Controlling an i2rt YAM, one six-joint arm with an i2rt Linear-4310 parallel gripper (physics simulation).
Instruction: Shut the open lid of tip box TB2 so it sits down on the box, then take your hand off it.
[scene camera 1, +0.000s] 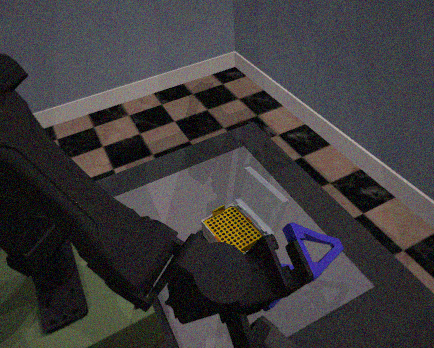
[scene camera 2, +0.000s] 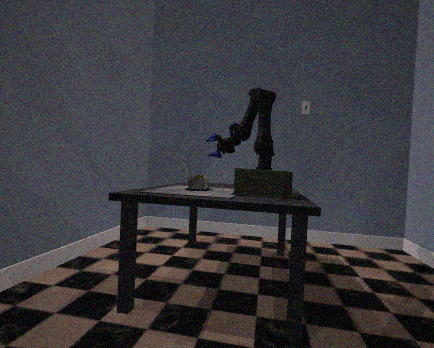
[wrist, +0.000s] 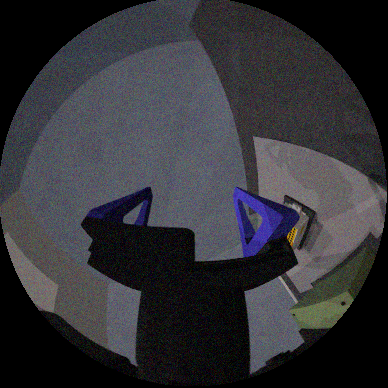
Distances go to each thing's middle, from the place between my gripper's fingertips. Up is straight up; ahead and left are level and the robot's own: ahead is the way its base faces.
Scene:
Right now my hand is 40 mm short of the lid (scene camera 1: 266, 205), 230 mm to the right of it and 130 mm above it. From my hand the other things lie so: yellow perforated insert (scene camera 1: 229, 225) (20 mm behind, 220 mm to the left, 170 mm below).

